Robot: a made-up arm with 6 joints.
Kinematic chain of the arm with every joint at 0, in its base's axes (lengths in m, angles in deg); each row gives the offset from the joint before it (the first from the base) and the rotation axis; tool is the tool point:
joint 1: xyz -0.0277 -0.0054 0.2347 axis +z
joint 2: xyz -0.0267 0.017 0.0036 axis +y
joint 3: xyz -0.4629 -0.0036 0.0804 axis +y
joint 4: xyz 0.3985 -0.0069 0.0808 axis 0.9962 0 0.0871
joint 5: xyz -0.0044 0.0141 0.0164 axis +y
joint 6: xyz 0.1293 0.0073 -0.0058 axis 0.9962 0 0.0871
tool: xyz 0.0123 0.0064 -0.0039
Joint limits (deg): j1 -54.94..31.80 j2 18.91..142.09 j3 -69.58..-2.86 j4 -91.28..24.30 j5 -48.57..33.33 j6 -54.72..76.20
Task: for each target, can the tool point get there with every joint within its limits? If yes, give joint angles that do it. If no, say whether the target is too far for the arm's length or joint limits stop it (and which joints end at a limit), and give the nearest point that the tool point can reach.
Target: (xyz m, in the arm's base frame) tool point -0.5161 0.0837 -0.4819
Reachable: no: joint limits stop it (at a limit: joint 1, joint 2, joint 3) | nearest point -0.0180 0.0896 0.0341 | short by 0.717 m
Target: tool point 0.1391 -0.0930 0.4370
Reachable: yes | joints -23.88 44.27 -20.48 -43.94 22.33 3.31
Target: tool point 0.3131 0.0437 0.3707
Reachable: yes | joints 11.16 76.20 -32.31 -53.35 21.42 24.79
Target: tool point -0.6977 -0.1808 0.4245
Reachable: no: joint limits stop it (at a limit: joint 1, joint 2, joint 3, joint 4, joint 5) | nearest point -0.0540 -0.0989 0.3929 | short by 0.650 m
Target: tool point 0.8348 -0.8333 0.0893
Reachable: no: too far | nearest point 0.5109 -0.5224 0.1440 | short by 0.452 m
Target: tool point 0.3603 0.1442 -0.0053
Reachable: yes | joints 18.03 131.47 -41.66 -40.09 -1.19 -29.58
